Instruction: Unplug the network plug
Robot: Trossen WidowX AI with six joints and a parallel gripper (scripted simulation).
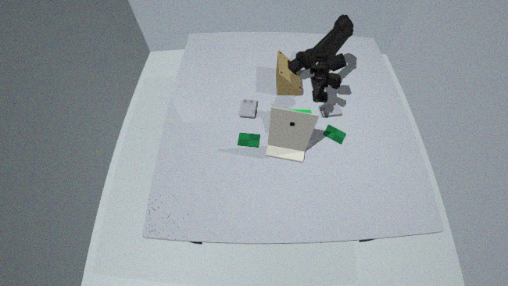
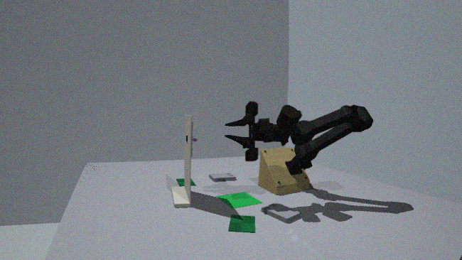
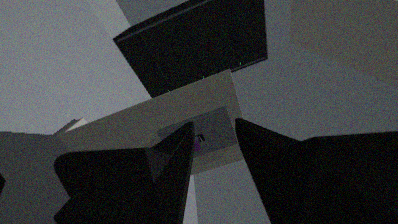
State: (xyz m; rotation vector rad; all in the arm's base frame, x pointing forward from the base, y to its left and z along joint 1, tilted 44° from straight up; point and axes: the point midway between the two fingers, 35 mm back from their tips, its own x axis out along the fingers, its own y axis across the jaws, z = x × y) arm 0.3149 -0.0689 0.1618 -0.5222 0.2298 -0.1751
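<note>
Now: the purple plug 8 cm ahead of my gripper tip, 9 cm to the right of it and 4 cm below it. The rest, counted from my gripper tip: upright grey panel: 10 cm ahead, 10 cm to the right, 12 cm below; green marked square: 7 cm behind, 2 cm to the right, 25 cm below.
</note>
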